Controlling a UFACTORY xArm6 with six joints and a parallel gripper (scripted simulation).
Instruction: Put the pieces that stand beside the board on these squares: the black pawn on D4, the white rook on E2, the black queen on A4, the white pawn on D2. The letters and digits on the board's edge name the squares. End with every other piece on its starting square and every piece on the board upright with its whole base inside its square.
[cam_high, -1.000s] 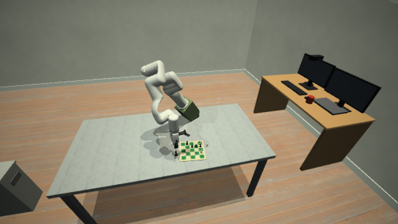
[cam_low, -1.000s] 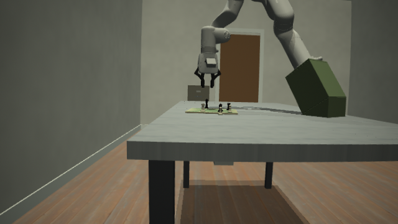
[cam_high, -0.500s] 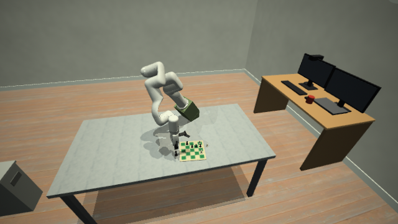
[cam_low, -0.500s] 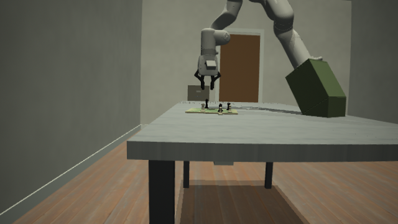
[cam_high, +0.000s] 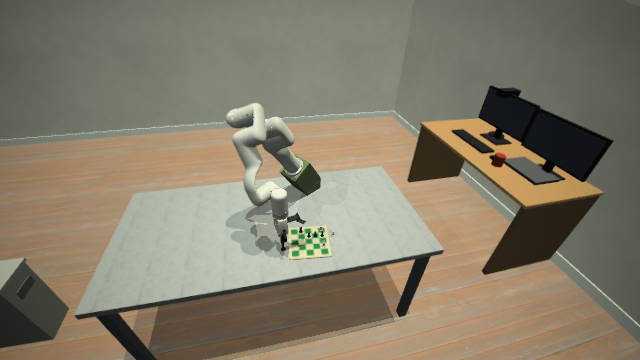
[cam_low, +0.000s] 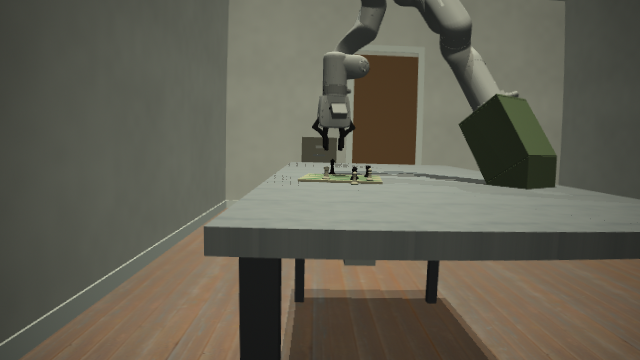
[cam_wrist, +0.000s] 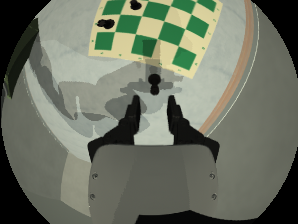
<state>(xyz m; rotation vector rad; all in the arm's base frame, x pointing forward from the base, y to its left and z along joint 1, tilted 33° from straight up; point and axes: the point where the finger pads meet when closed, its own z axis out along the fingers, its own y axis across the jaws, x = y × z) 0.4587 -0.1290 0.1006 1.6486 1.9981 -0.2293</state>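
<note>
Right now the black queen is 7 cm below my hand. Round my hand: chessboard (14 cm to the left, 10 cm below, 1 cm behind); then white rook (21 cm to the left, 8 cm below, 4 cm ahead).
</note>
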